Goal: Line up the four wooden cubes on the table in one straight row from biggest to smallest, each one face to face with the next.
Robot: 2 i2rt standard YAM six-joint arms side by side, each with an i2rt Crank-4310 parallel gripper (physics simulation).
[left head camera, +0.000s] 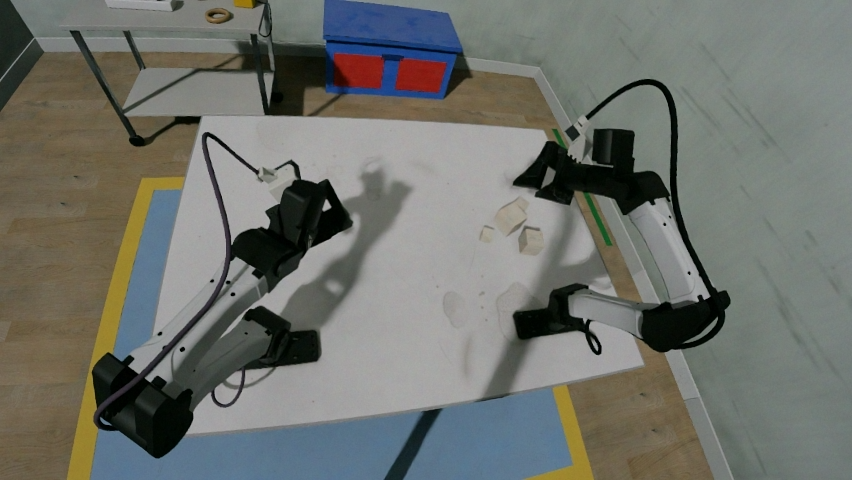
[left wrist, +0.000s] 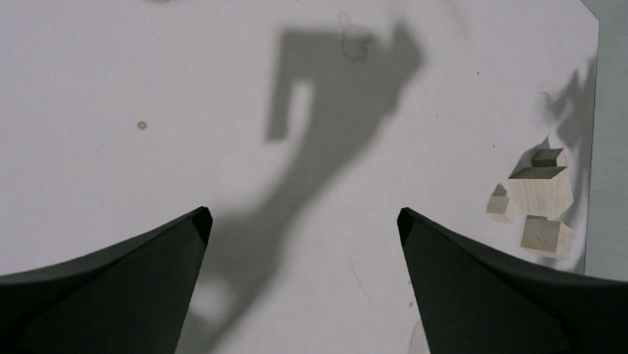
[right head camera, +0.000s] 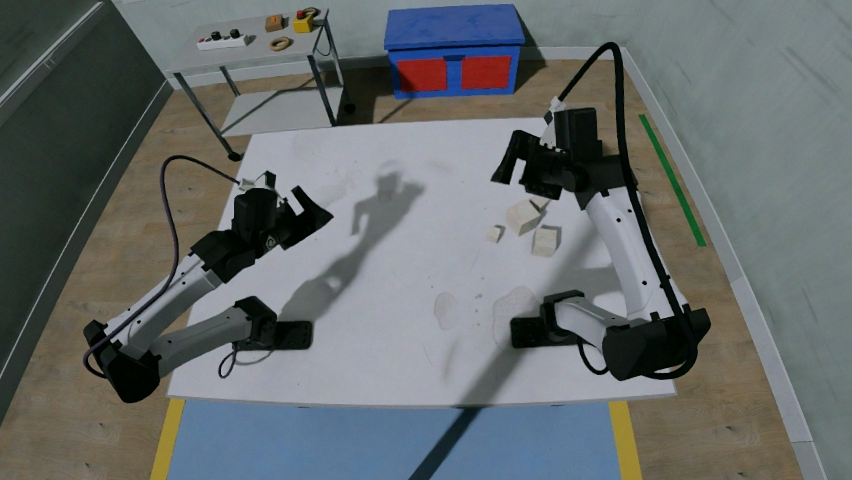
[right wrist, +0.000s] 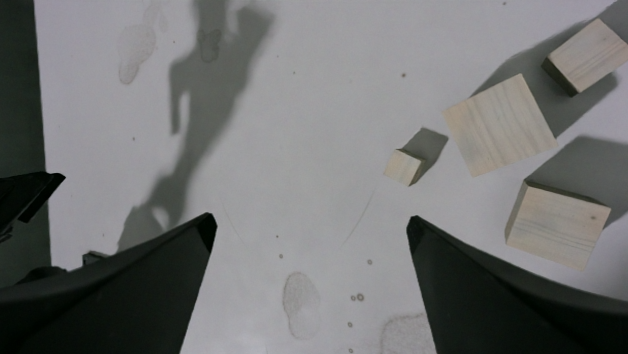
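Pixels of known places: left gripper, between the fingertips: (left head camera: 329, 221) (left wrist: 305, 212) (right head camera: 319, 223) (right wrist: 56, 173); right gripper, between the fingertips: (left head camera: 524, 188) (right head camera: 509, 184) (right wrist: 311, 219); left arm's base, origin of its link: (left head camera: 270, 351) (right head camera: 272, 336); right arm's base, origin of its link: (left head camera: 548, 321) (right head camera: 553, 331).
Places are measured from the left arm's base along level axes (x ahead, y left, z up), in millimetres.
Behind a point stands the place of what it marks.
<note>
The biggest wooden cube (left head camera: 510, 218) @(x 264, y -634, z 62 mm) (right head camera: 522, 217) @(x 261, y -644, z 62 mm) (left wrist: 541, 194) @(x 271, y -622, z 45 mm) (right wrist: 500, 125) @(x 281, y -655, z 62 mm) lies on the table at an angle. The second cube (left head camera: 530, 240) @(x 195, y -678, z 52 mm) (right head camera: 544, 241) @(x 191, y -690, z 52 mm) (left wrist: 545, 235) @(x 208, y -671, z 34 mm) (right wrist: 558, 224) @(x 204, y -698, z 52 mm) is nearer the picture's front, apart from it. A smaller cube (left head camera: 520, 203) @(x 330, y -703, z 38 mm) (right head camera: 539, 203) @(x 319, y -706, z 38 mm) (left wrist: 549, 157) @(x 339, y -689, z 26 mm) (right wrist: 586, 56) @(x 332, y -708, z 38 mm) is behind the biggest, partly hidden in the head views. The smallest cube (left head camera: 486, 233) @(x 239, y -565, z 29 mm) (right head camera: 494, 233) @(x 238, y -572, z 29 mm) (left wrist: 501, 208) @(x 243, y -555, z 22 mm) (right wrist: 404, 167) @(x 243, y -574, z 29 mm) lies apart on the left. My right gripper (right wrist: 311, 219) @(x 232, y -582, z 236 mm) is open and empty above the table, behind the cubes. My left gripper (left wrist: 305, 212) @(x 226, y -146, z 148 mm) is open and empty over the table's left part.
The white table (left head camera: 381, 381) @(x -96, y -228, z 0 mm) (right head camera: 381, 375) @(x -100, y -276, z 0 mm) carries both arm bases at its front. A grey trolley (left head camera: 166, 23) (right head camera: 250, 53) and a blue box with red panels (left head camera: 390, 26) (right head camera: 453, 26) stand on the floor beyond it. A wall rises on the right.
</note>
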